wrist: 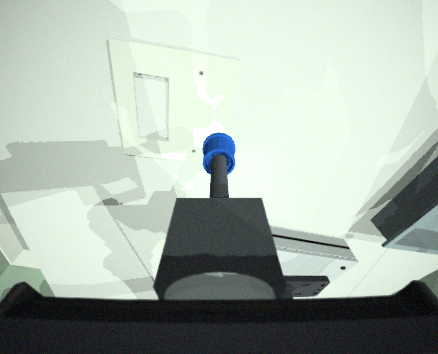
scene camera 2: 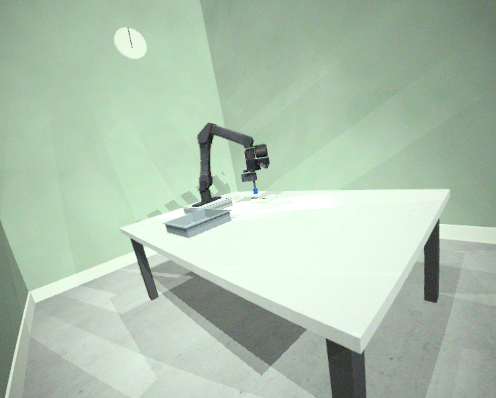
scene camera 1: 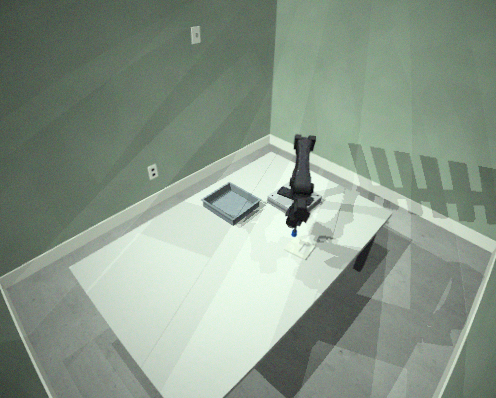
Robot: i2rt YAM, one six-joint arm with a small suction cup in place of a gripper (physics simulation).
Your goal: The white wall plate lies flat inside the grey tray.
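The white wall plate (scene camera 1: 294,249) (scene camera 2: 266,199) (wrist: 182,112) lies flat on the white table, outside the tray. Its rectangular opening and two small holes show in the wrist view; its right edge is washed out by glare. My gripper, a blue suction cup (scene camera 1: 294,233) (scene camera 2: 255,191) (wrist: 219,150), hangs a little above the table by the plate, with nothing on it. In the wrist view it appears near the plate's lower right part. The grey tray (scene camera 1: 218,213) (scene camera 2: 210,226) (wrist: 412,202) stands upright near the arm's base, with no plate visible in it.
The arm's silver base plate (scene camera 1: 278,201) (scene camera 2: 220,204) (wrist: 320,257) sits between the tray and the wall plate. The white table (scene camera 1: 165,280) (scene camera 2: 320,250) has a long edge beyond the wall plate in scene camera 1. Shadows and bright glare cross the table.
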